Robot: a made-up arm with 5 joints.
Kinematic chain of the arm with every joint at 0, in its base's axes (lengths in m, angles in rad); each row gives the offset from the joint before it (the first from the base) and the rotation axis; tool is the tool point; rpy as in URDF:
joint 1: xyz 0 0 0.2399 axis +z
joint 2: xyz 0 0 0 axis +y
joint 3: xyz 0.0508 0 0.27 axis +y
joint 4: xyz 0.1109 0 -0.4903 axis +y
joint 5: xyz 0.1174 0 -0.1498 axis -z
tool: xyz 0 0 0 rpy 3.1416 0 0
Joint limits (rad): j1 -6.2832..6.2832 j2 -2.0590..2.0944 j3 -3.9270..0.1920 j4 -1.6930..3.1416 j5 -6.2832..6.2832
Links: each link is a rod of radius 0.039 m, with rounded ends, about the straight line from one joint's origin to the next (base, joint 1, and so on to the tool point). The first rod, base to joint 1, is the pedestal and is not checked.
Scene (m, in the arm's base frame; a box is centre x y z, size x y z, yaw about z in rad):
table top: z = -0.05
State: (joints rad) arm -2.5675 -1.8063 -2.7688 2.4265 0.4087
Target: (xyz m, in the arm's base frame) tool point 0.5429 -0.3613 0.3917
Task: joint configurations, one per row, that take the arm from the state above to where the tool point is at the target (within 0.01 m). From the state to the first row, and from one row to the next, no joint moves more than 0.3 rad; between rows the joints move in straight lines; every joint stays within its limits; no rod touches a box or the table.
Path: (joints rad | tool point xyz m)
1: -2.8578 -1.8048 -2.7392 2.4918 0.4087 | 0.6700 0.1954 0.3730
2: -3.1481 -1.8032 -2.7095 2.5570 0.4087 | 0.6822 -0.0044 0.3808
3: -3.4385 -1.8017 -2.6799 2.6223 0.4087 | 0.6377 -0.1951 0.3869
4: -3.7288 -1.8001 -2.6502 2.6875 0.4087 | 0.5429 -0.3613 0.3918

